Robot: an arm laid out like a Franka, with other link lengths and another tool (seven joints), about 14 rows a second.
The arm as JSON. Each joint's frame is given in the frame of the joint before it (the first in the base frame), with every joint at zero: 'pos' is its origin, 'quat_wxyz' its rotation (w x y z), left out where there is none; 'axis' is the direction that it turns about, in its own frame. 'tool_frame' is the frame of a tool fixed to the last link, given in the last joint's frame.
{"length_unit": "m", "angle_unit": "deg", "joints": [
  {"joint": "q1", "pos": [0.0, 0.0, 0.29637], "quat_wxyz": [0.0, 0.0, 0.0, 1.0], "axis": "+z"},
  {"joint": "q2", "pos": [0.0, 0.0, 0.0], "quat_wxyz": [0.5, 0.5, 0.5, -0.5], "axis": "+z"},
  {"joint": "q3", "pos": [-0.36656, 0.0, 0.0], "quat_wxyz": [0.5, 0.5, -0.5, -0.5], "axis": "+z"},
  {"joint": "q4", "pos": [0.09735, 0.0, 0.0], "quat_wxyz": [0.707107, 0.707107, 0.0, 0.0], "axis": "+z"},
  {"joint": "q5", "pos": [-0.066, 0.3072, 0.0], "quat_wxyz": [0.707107, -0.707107, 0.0, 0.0], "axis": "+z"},
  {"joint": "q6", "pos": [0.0, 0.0, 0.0], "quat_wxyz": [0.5, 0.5, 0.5, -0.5], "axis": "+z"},
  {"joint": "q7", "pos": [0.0, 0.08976, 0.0], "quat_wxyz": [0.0, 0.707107, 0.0, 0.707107], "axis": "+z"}
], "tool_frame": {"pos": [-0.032, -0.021, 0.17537], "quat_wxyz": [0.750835, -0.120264, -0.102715, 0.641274]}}
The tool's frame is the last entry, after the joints.
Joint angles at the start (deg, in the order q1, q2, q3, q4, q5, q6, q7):
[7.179 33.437 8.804 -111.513 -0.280 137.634 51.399]
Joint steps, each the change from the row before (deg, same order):
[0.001 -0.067 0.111 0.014 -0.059 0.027 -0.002]
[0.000 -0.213 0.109 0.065 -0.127 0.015 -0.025]
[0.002 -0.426 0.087 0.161 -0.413 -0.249 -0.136]
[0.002 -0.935 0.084 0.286 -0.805 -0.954 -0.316]
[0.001 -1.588 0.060 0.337 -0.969 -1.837 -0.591]
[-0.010 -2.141 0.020 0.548 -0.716 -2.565 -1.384]
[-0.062 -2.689 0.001 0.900 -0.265 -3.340 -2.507]
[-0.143 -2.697 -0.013 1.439 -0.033 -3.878 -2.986]
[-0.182 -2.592 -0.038 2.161 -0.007 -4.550 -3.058]
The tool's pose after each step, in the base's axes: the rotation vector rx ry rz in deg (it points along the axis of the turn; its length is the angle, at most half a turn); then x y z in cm. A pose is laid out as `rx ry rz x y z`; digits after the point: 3 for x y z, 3 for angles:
-42.803 -168.455 -28.261 59.520 17.201 14.992
-42.470 -168.769 -28.464 59.594 17.323 15.271
-41.642 -169.347 -28.451 59.703 17.420 15.782
-40.041 -170.211 -27.978 59.784 17.480 16.780
-37.841 -171.164 -27.032 59.737 17.456 18.340
-34.828 -172.153 -26.154 59.635 17.385 20.488
-30.756 -173.093 -25.634 59.462 17.286 23.307
-26.418 -173.831 -25.281 59.280 17.117 26.396
-22.190 -174.384 -24.854 59.092 16.870 29.753

